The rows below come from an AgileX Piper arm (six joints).
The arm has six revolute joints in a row. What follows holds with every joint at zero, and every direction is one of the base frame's.
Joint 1 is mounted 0.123 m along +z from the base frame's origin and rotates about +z.
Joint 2 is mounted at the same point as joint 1 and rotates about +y.
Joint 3 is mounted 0.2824 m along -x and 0.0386 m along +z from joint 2 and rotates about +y.
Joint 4 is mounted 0.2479 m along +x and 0.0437 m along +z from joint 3 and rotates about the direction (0.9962, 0, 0.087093).
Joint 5 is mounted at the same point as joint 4 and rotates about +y.
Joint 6 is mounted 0.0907 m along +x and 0.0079 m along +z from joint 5 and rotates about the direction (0.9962, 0, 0.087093).
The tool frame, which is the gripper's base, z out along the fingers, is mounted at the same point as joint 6; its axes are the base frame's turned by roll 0, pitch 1.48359 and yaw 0 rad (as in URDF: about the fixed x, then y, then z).
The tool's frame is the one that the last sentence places.
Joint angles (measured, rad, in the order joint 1, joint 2, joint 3, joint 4, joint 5, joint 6), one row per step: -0.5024, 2.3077, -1.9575, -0.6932, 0.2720, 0.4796; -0.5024, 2.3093, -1.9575, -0.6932, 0.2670, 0.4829; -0.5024, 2.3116, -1.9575, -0.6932, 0.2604, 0.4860; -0.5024, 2.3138, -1.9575, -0.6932, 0.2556, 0.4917; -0.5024, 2.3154, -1.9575, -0.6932, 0.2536, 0.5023; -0.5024, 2.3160, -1.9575, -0.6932, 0.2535, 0.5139; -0.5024, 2.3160, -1.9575, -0.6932, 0.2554, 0.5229; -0.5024, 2.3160, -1.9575, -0.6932, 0.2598, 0.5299; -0.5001, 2.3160, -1.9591, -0.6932, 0.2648, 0.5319; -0.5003, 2.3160, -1.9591, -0.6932, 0.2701, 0.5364
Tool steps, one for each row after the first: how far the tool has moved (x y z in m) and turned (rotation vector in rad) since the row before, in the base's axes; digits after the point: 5 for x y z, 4 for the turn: 0.00045, 0.00007, -0.00058, 0.0019, -0.0043, 0.0016; 0.00061, 0.00009, -0.00087, 0.0018, -0.0047, 0.0027; 0.00049, 0.00004, -0.00092, 0.0039, -0.0049, 0.0004; 0.00026, -0.00001, -0.00076, 0.0077, -0.0061, -0.0035; 0.00006, -0.00002, -0.00032, 0.0083, -0.0061, -0.0051; -0.00012, -0.00006, -0.00011, 0.0067, -0.0036, -0.0052; -0.00028, -0.00013, -0.00026, 0.0058, -0.0006, -0.0058; 0.00044, 0.00087, 0.00023, 0.0017, 0.0012, -0.0017; -0.00039, -0.00025, -0.00031, 0.0043, 0.0015, -0.0055
